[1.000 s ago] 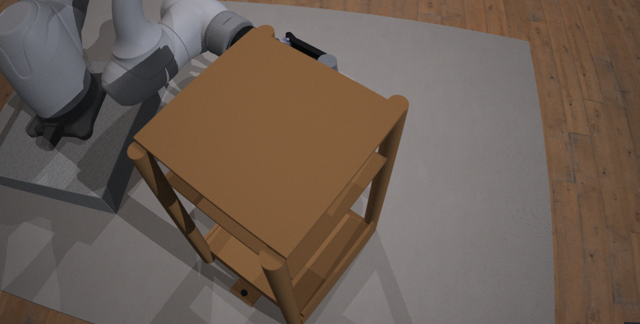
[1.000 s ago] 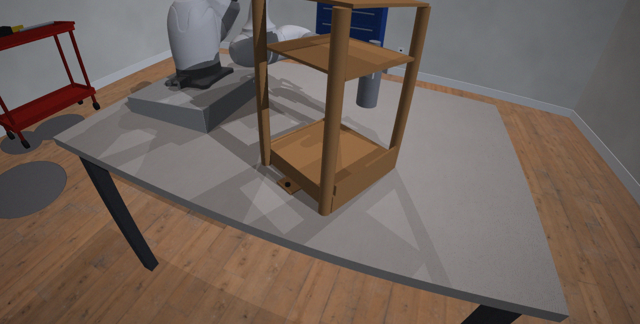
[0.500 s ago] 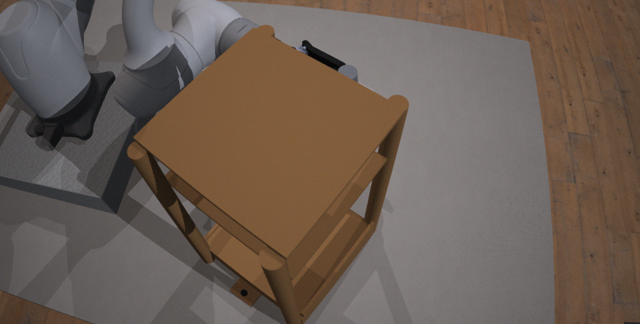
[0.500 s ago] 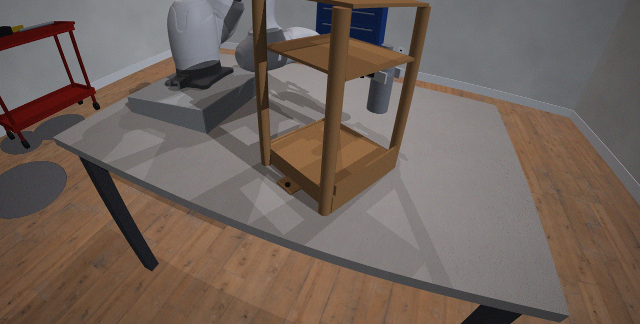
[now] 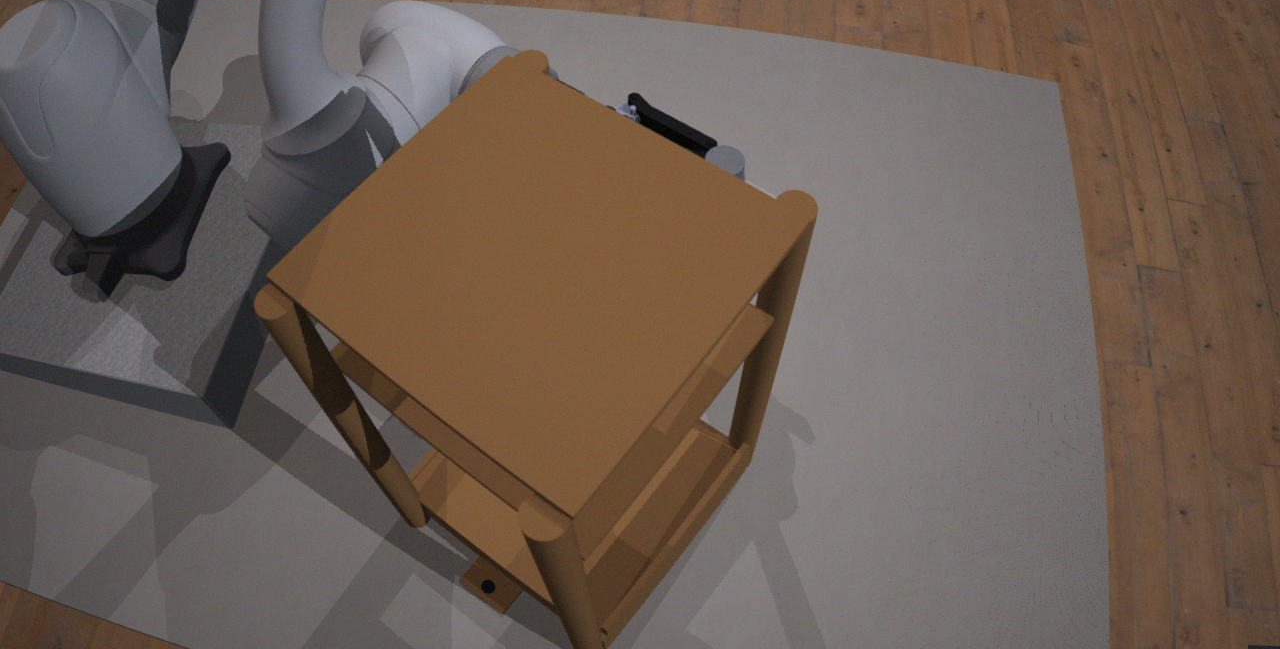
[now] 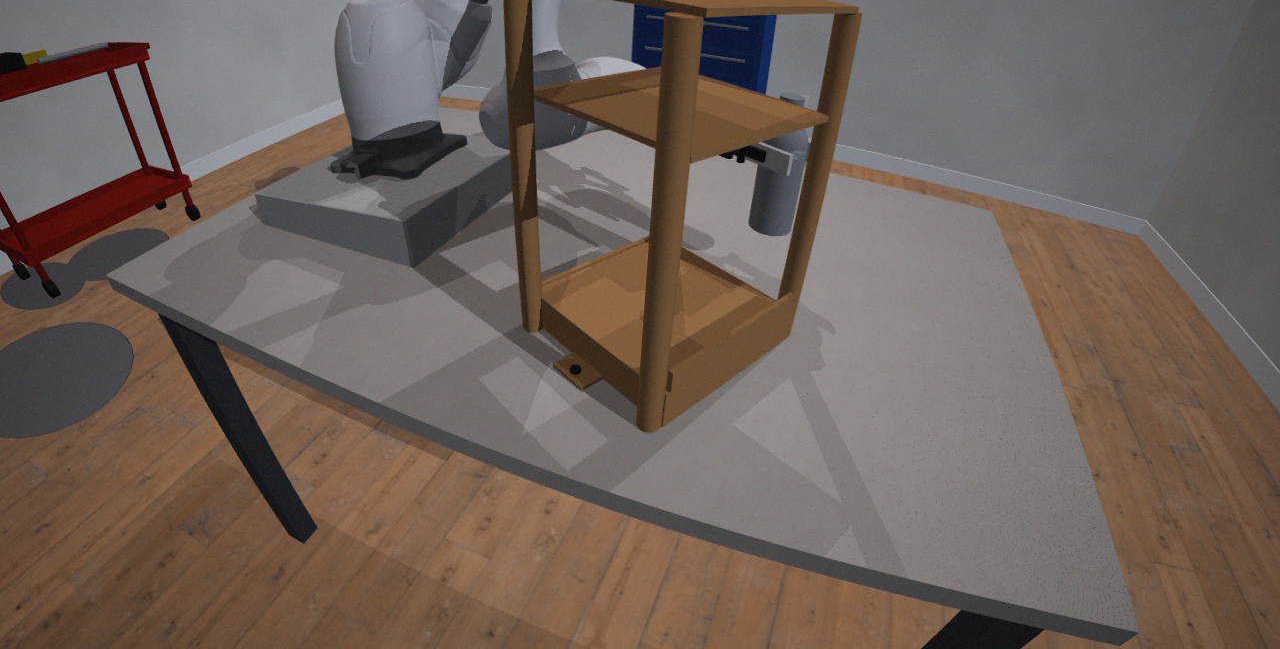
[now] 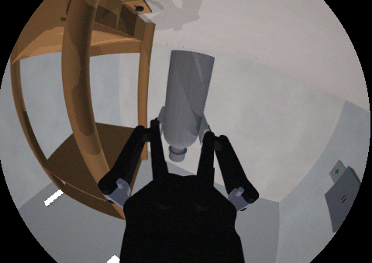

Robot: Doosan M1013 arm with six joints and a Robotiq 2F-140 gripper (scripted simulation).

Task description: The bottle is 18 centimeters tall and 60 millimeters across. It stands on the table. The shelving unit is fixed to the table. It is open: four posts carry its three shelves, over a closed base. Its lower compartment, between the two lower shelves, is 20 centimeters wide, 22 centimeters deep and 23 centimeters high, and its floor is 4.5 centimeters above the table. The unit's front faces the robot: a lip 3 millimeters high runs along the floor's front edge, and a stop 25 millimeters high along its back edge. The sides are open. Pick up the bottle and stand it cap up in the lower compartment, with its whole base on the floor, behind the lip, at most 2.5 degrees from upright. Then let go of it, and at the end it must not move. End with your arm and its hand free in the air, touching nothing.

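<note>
Right now my hand is 1 cm below the grey bottle. The rest, counted from my hand: brown shelving unit (11 cm behind, 18 cm to the right, 1 cm above).
</note>
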